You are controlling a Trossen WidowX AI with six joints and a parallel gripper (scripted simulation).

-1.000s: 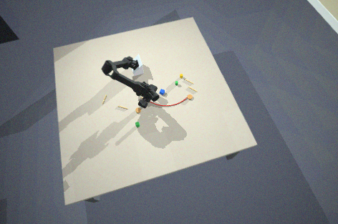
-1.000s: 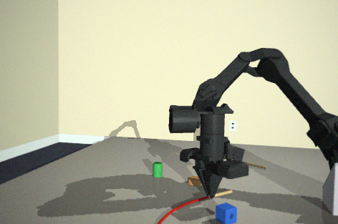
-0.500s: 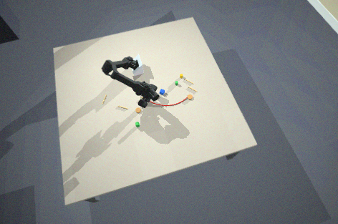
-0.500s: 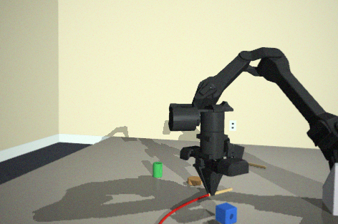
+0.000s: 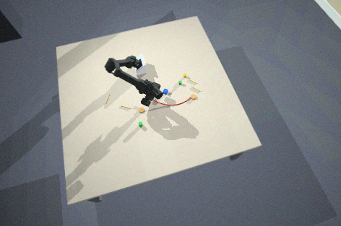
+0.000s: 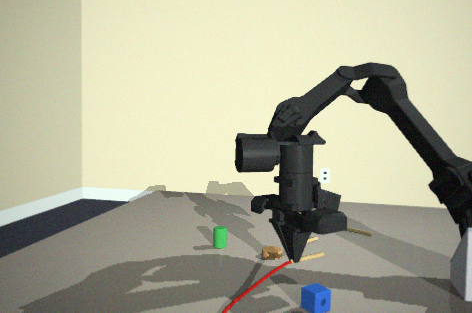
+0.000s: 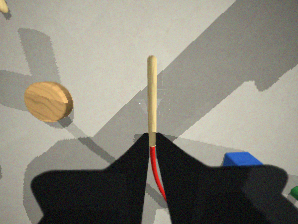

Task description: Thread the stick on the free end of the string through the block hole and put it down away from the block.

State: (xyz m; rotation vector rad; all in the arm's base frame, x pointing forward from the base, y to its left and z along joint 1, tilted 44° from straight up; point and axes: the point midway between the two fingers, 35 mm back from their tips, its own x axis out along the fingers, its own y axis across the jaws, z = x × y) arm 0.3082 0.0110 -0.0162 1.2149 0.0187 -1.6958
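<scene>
The wooden disc lies 5 cm ahead of my gripper tip, 9 cm to the right of it and 2 cm below it. From my gripper tip the other things lie so: thin wooden stick 1 cm behind, 1 cm to the right; then green cylinder 8 cm behind, 25 cm to the left, 1 cm below; then blue block 4 cm behind, 12 cm to the left, 1 cm below.
</scene>
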